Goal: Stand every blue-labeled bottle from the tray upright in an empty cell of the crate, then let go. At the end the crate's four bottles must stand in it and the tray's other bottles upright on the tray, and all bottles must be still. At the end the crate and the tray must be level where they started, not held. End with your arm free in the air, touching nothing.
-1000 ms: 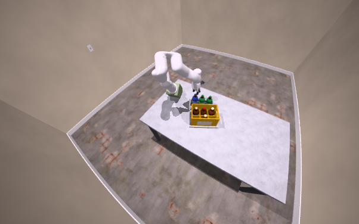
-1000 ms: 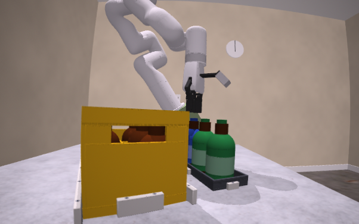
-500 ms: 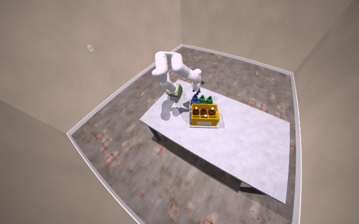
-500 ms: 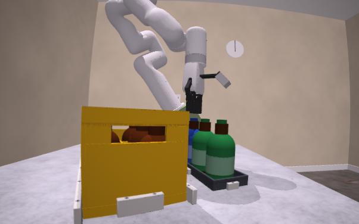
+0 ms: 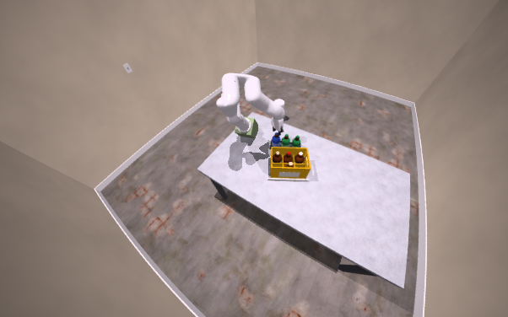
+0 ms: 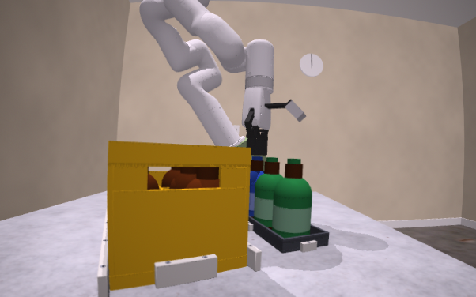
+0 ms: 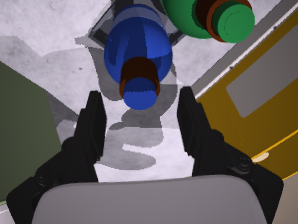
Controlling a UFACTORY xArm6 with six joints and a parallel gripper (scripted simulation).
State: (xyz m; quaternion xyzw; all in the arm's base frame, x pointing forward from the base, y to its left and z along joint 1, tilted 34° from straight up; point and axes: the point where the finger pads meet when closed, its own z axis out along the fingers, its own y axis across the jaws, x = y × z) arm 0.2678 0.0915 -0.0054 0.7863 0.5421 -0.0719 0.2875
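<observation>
My gripper is now 10 cm above the blue-labeled bottle. Also, from my hand: dark tray: 17 cm below, 8 cm ahead, 3 cm to the left; then yellow crate: 20 cm ahead, 18 cm to the right, 10 cm below.
</observation>
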